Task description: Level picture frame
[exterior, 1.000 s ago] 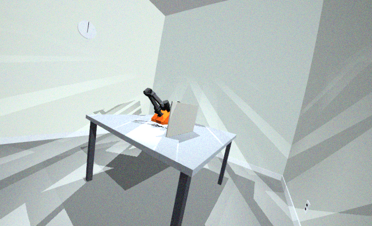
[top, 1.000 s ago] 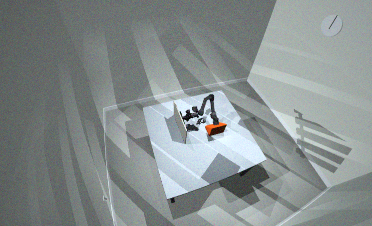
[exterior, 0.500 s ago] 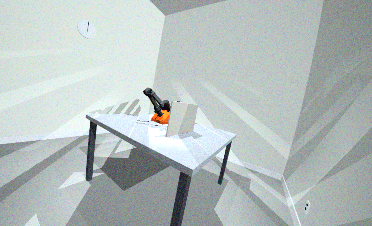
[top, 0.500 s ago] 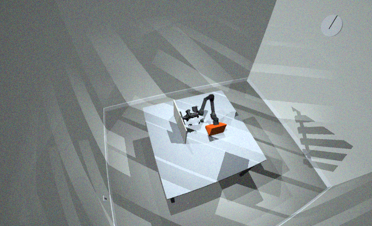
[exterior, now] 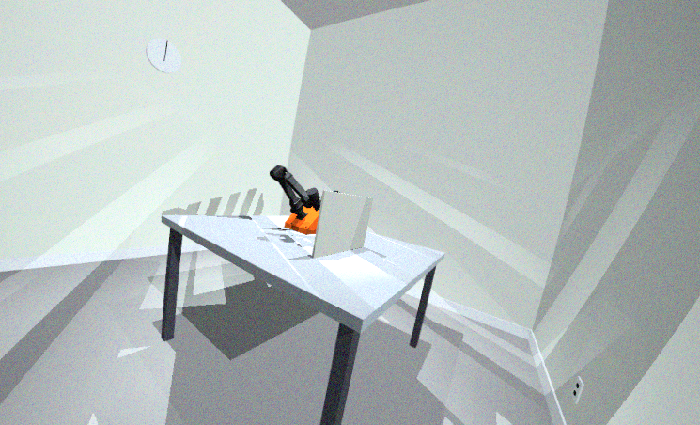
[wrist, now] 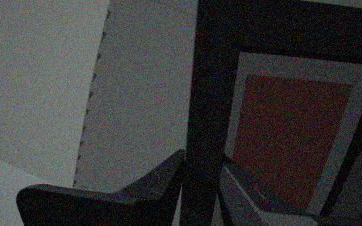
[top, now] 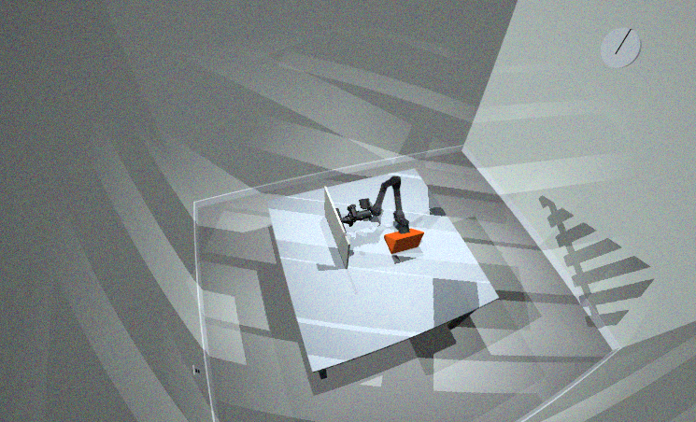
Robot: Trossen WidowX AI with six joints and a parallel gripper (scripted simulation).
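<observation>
My gripper tip is now 5 cm above the picture frame and 1 cm to the left of it. From my gripper tip the other things lie so: wall panel 6 cm below, 2 cm ahead.
</observation>
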